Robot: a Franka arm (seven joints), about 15 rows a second.
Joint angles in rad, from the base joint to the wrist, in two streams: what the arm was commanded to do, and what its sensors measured. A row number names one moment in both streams.
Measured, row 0:
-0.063 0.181 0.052 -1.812 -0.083 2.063 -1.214
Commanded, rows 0 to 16:
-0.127 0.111 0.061 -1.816 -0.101 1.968 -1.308
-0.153 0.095 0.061 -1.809 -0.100 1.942 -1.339
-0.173 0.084 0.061 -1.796 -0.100 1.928 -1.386
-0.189 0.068 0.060 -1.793 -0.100 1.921 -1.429
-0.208 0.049 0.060 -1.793 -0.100 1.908 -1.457
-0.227 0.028 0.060 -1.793 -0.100 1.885 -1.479
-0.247 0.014 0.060 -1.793 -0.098 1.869 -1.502
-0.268 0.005 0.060 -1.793 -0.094 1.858 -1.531
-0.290 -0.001 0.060 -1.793 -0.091 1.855 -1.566
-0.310 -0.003 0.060 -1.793 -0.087 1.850 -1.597
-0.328 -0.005 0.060 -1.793 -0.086 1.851 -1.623
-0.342 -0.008 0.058 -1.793 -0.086 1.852 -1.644
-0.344 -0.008 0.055 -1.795 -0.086 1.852 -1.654
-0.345 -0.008 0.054 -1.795 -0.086 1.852 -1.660
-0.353 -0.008 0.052 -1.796 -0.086 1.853 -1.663
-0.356 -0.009 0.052 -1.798 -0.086 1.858 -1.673
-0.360 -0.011 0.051 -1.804 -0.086 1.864 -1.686
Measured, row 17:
-0.343 0.003 0.044 -1.791 -0.084 1.871 -1.653
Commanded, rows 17 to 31:
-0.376 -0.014 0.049 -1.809 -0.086 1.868 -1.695
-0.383 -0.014 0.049 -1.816 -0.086 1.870 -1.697
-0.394 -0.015 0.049 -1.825 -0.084 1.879 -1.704
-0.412 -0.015 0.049 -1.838 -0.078 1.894 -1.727
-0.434 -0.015 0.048 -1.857 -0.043 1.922 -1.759
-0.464 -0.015 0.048 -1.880 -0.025 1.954 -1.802
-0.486 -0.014 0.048 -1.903 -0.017 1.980 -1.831
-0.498 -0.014 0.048 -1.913 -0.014 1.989 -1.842
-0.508 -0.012 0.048 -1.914 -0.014 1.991 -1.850
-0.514 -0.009 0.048 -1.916 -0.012 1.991 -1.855
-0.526 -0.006 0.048 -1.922 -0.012 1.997 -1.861
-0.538 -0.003 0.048 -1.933 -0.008 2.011 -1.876
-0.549 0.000 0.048 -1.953 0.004 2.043 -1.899
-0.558 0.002 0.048 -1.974 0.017 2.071 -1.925
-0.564 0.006 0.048 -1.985 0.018 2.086 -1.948
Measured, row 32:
-0.535 0.011 0.036 -1.934 -0.011 2.027 -1.888
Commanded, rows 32 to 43:
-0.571 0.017 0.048 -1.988 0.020 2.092 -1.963
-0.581 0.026 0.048 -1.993 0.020 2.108 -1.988
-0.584 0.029 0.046 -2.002 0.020 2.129 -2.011
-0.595 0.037 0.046 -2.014 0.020 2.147 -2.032
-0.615 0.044 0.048 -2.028 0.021 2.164 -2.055
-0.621 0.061 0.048 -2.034 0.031 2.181 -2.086
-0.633 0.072 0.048 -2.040 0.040 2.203 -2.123
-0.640 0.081 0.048 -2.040 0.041 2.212 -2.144
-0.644 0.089 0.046 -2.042 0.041 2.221 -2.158
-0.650 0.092 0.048 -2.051 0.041 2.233 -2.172
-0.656 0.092 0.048 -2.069 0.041 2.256 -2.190
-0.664 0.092 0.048 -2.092 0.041 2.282 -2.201
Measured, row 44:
-0.639 0.105 0.035 -2.036 0.020 2.223 -2.154
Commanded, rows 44 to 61:
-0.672 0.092 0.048 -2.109 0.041 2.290 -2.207
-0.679 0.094 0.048 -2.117 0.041 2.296 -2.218
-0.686 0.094 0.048 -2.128 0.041 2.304 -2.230
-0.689 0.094 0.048 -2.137 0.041 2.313 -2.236
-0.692 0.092 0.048 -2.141 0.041 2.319 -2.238
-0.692 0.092 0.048 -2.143 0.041 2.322 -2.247
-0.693 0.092 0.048 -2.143 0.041 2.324 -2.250
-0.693 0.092 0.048 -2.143 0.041 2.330 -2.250
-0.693 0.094 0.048 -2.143 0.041 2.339 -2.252
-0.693 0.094 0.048 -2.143 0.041 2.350 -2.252
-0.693 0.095 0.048 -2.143 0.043 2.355 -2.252
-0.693 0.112 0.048 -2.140 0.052 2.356 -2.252
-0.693 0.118 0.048 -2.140 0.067 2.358 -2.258
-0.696 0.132 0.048 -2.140 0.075 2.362 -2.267
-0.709 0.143 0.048 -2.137 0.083 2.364 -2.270
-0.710 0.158 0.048 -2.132 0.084 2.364 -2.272
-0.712 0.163 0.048 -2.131 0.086 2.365 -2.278
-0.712 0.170 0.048 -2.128 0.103 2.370 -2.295
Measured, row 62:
-0.690 0.150 0.033 -2.120 0.070 2.352 -2.252
